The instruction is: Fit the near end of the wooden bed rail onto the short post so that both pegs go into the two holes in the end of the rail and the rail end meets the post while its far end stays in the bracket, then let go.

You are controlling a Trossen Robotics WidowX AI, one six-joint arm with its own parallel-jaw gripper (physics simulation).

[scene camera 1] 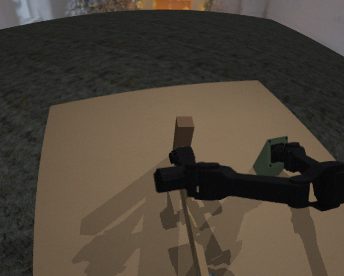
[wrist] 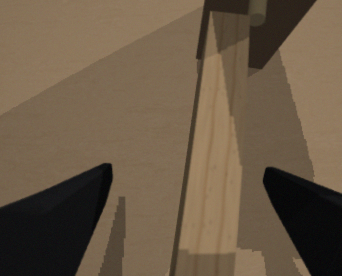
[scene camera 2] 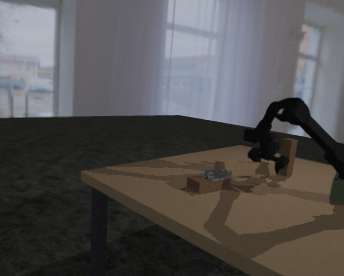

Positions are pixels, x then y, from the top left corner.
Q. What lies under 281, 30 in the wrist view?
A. A short wooden post.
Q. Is the gripper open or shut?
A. Open.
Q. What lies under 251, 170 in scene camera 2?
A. A wooden bed rail.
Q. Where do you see a wooden bed rail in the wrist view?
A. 207, 225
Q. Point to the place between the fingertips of the gripper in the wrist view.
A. At 189, 172
